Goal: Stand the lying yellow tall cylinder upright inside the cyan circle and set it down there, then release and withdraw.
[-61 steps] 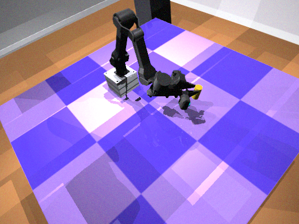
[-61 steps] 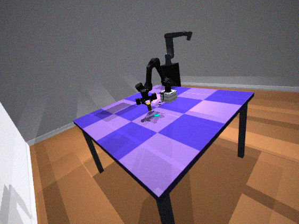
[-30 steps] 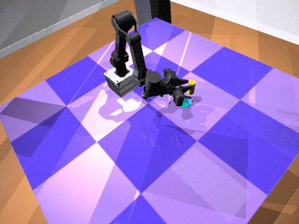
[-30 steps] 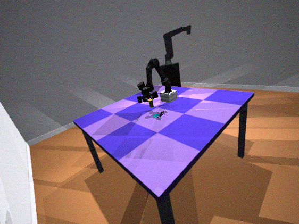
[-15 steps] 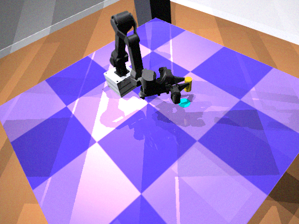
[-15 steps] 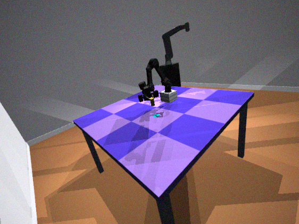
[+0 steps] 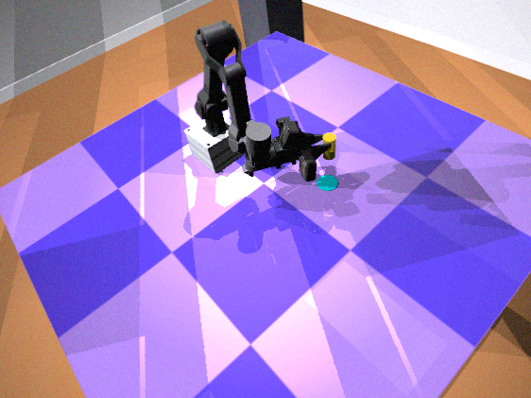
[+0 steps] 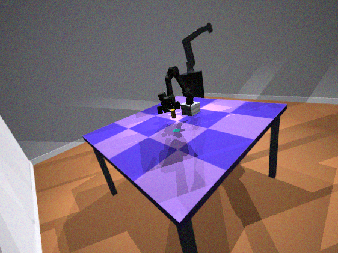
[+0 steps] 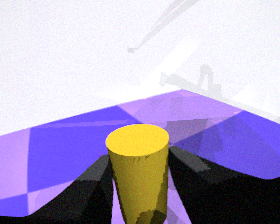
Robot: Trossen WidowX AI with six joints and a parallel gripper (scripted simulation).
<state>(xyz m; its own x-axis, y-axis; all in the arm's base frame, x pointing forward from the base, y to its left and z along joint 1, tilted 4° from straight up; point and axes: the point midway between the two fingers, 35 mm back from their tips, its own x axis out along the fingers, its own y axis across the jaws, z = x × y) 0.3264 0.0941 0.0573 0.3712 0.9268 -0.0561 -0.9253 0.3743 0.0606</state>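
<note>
The cyan circle is 170 mm below my gripper tip. Round my gripper tip: yellow cylinder (20 mm below).
</note>
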